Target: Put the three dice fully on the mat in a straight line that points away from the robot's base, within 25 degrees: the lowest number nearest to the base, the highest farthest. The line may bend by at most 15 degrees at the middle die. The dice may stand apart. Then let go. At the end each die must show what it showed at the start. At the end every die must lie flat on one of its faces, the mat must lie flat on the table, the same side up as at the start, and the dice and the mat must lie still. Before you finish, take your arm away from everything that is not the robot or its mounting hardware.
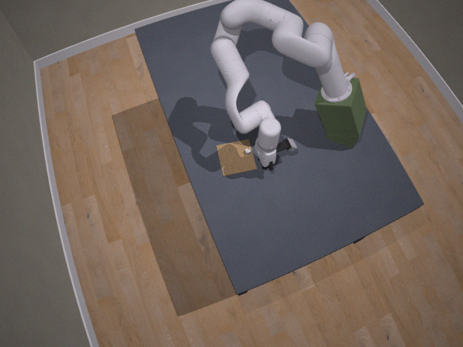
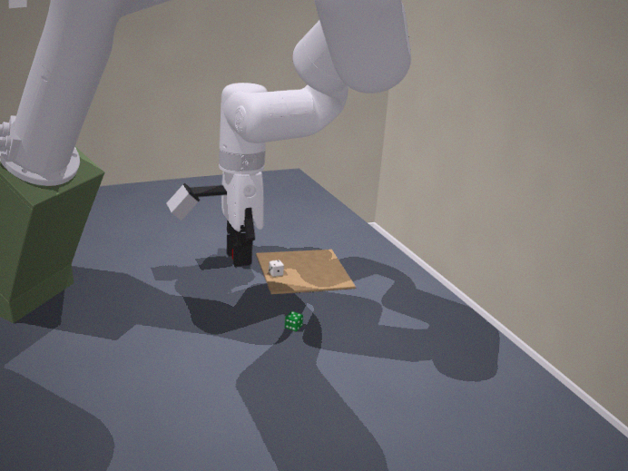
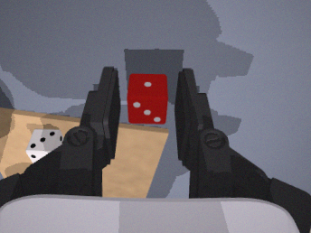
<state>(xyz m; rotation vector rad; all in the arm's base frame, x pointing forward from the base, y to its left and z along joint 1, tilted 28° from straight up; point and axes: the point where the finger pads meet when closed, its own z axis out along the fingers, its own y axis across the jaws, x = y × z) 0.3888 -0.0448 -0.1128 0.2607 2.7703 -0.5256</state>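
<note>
The red die lies 1 cm below my hand. Also, from my hand: mat 9 cm to the right, 8 cm ahead, 2 cm below; white die 8 cm to the right, 3 cm ahead, 1 cm below; green die 22 cm to the right, 4 cm behind, 1 cm below.
</note>
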